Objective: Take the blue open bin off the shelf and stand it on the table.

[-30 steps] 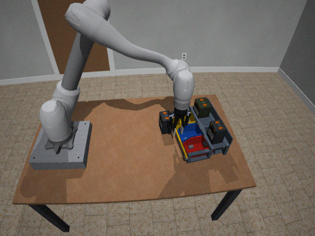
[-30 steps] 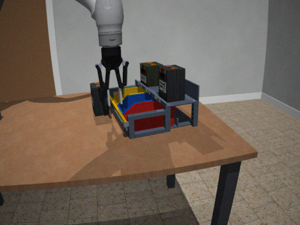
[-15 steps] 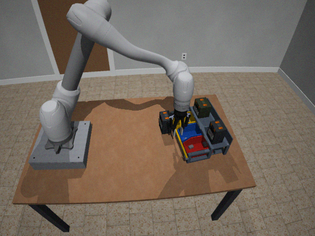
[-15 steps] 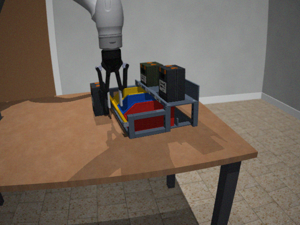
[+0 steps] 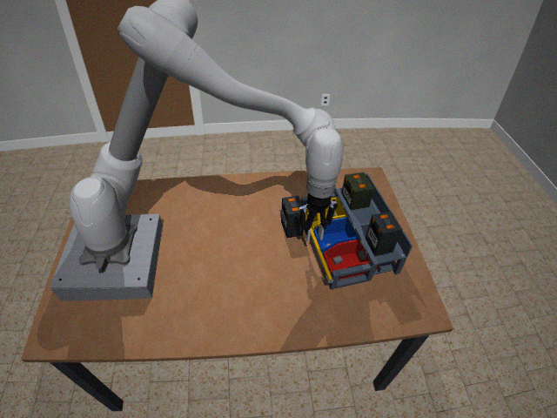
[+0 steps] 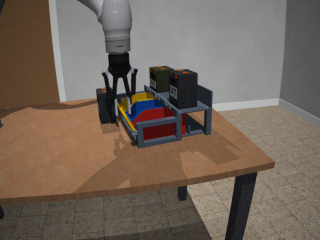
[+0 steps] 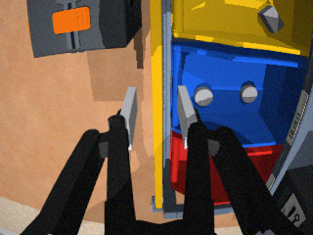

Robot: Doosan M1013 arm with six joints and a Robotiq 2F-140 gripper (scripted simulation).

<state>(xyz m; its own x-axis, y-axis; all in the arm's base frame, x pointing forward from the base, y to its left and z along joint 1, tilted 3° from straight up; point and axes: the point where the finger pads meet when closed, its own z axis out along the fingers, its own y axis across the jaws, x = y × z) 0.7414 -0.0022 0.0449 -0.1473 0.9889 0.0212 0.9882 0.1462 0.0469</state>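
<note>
The yellow strip is 30 mm below my hand. The rest, counted from my hand: yellow bin (90 mm ahead, 130 mm to the left, 50 mm below); blue open bin (100 mm ahead, 20 mm to the left, 50 mm below); black box (70 mm behind, 100 mm to the left, 20 mm below).
</note>
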